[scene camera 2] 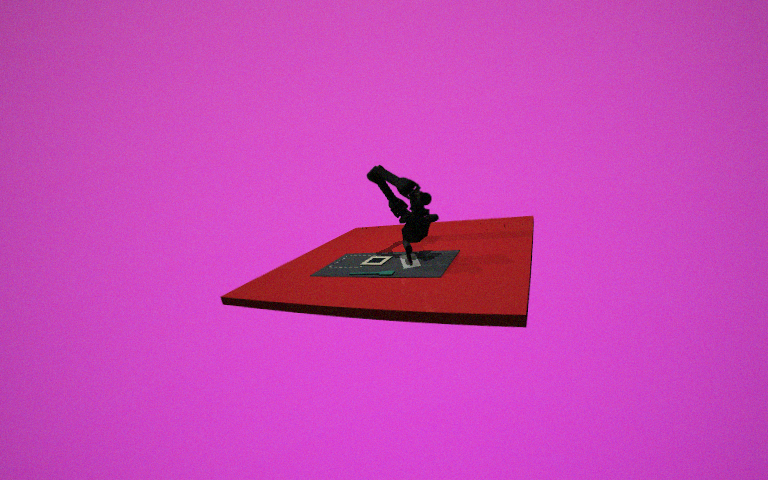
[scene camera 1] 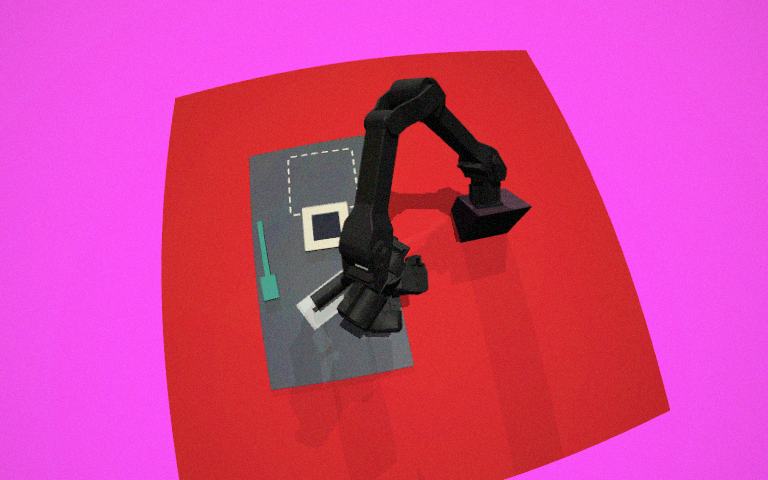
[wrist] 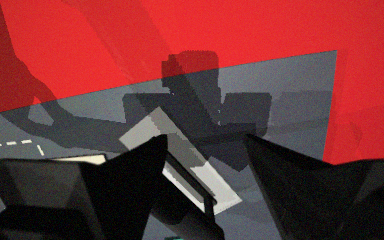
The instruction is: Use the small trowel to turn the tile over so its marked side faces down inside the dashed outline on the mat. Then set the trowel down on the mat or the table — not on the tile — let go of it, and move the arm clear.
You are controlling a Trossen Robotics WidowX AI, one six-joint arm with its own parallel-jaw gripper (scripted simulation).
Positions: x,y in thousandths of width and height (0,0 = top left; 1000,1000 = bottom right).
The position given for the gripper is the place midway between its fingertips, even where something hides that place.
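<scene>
Gripper (scene camera 1: 498,609) (wrist: 535,585) open, holding nothing. Tile (scene camera 1: 421,468) in sight. Grey mat (scene camera 1: 386,739) (wrist: 749,423) in sight too.
</scene>
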